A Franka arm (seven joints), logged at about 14 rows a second.
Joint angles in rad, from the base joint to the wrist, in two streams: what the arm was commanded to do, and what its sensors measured. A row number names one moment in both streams.
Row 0, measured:
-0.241, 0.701, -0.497, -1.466, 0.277, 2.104, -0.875
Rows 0 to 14, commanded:
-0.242, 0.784, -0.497, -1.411, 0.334, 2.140, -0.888
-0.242, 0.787, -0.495, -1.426, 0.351, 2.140, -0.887
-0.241, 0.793, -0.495, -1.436, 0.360, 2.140, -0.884
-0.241, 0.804, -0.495, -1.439, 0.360, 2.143, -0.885
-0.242, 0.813, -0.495, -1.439, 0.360, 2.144, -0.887
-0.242, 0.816, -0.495, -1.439, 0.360, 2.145, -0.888
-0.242, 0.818, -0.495, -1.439, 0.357, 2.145, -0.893
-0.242, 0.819, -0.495, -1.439, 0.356, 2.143, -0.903
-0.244, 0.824, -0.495, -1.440, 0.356, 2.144, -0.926
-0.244, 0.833, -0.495, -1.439, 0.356, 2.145, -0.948
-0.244, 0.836, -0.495, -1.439, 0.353, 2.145, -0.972
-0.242, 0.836, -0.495, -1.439, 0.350, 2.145, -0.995
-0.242, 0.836, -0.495, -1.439, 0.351, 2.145, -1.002
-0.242, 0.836, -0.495, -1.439, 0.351, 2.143, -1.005
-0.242, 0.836, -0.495, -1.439, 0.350, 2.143, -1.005
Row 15, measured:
-0.241, 0.831, -0.491, -1.450, 0.336, 2.148, -0.971
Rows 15 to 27, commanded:
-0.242, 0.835, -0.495, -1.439, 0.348, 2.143, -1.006
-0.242, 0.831, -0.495, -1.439, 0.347, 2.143, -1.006
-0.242, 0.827, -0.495, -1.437, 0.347, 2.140, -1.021
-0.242, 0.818, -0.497, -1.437, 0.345, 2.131, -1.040
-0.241, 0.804, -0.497, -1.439, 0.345, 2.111, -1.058
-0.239, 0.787, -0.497, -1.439, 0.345, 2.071, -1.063
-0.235, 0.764, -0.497, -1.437, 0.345, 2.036, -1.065
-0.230, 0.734, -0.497, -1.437, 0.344, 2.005, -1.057
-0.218, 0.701, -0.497, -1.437, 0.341, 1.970, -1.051
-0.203, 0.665, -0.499, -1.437, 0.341, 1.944, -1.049
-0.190, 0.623, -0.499, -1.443, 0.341, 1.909, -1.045
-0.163, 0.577, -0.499, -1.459, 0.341, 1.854, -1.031
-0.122, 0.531, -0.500, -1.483, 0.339, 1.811, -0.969
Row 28, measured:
-0.186, 0.637, -0.494, -1.416, 0.336, 1.875, -1.024
